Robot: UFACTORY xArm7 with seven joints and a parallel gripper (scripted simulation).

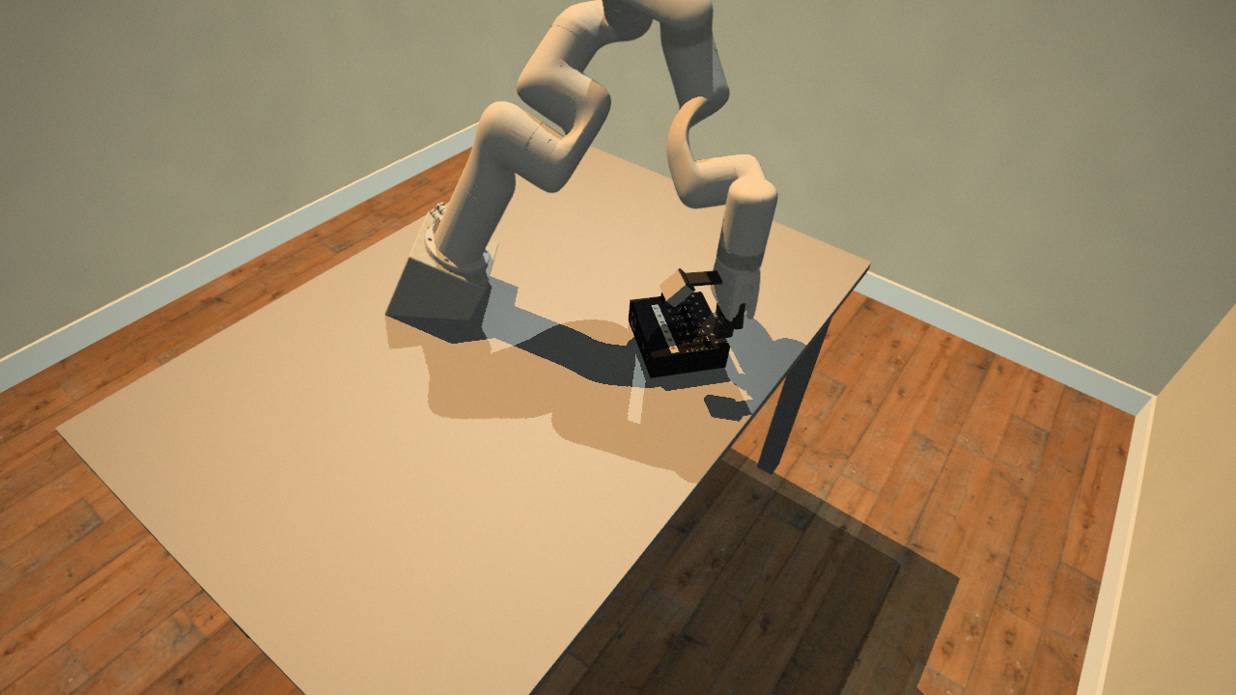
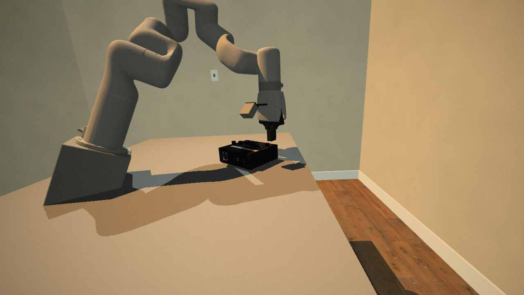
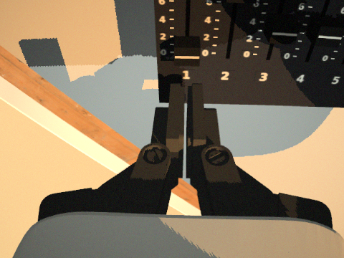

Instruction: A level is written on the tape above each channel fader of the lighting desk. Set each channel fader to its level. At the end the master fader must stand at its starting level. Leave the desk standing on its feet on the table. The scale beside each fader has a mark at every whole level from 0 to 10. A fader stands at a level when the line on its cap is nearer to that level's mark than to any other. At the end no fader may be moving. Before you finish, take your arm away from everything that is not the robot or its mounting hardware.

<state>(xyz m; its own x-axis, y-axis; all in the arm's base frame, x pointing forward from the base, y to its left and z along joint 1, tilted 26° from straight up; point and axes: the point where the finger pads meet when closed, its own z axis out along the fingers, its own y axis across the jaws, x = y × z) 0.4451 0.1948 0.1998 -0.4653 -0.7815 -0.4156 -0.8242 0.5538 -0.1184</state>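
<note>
My hand is 10 mm past the channel 1 fader cap, 20 mm to the left of it and 30 mm above it. Also, from my hand: channel 2 fader cap 50 mm behind, 40 mm to the right, 30 mm below; channel 4 fader cap 80 mm behind, 30 mm below; channel 3 fader cap 60 mm behind, 10 mm to the right, 30 mm below.
</note>
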